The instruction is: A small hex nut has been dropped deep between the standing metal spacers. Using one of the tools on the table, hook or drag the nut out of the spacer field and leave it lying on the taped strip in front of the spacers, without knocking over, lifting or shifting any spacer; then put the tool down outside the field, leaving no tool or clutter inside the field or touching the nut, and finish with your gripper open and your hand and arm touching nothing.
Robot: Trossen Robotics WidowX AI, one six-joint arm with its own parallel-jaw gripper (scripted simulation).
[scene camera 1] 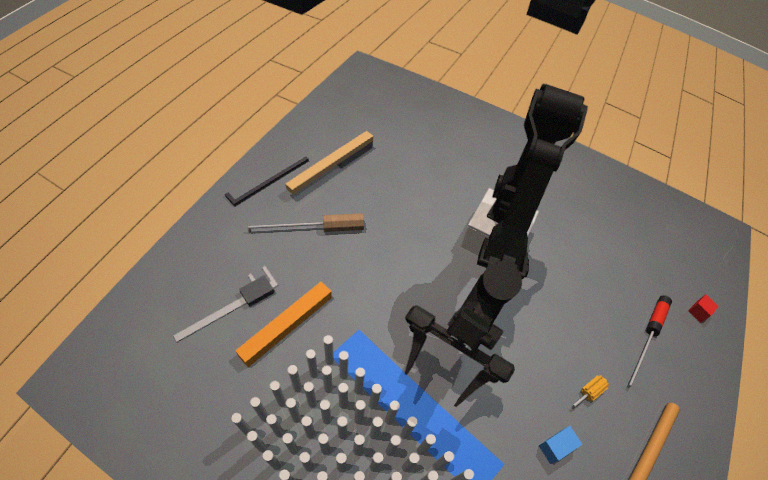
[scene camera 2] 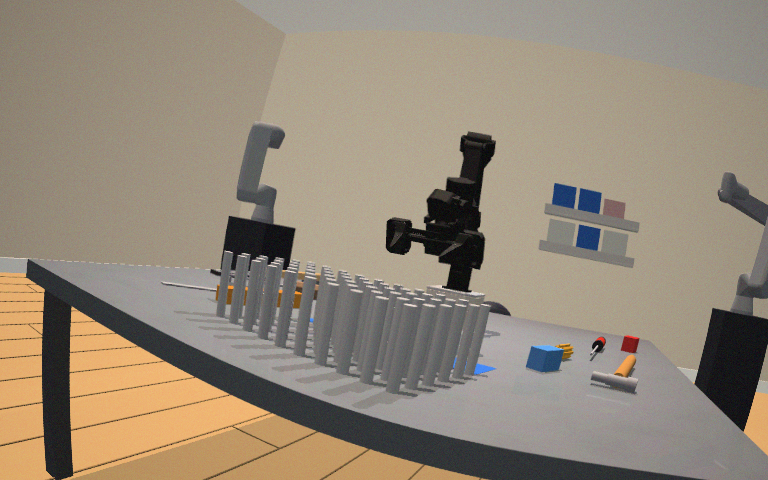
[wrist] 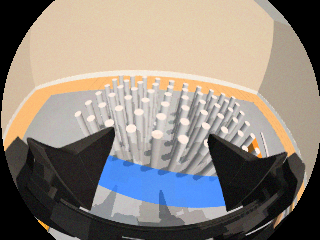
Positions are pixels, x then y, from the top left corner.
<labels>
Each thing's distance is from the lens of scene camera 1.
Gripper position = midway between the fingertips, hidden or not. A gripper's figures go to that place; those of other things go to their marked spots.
gripper (scene camera 1: 430, 390): 0.77 m
wood-handled pick (scene camera 1: 342, 222): 1.06 m
</labels>
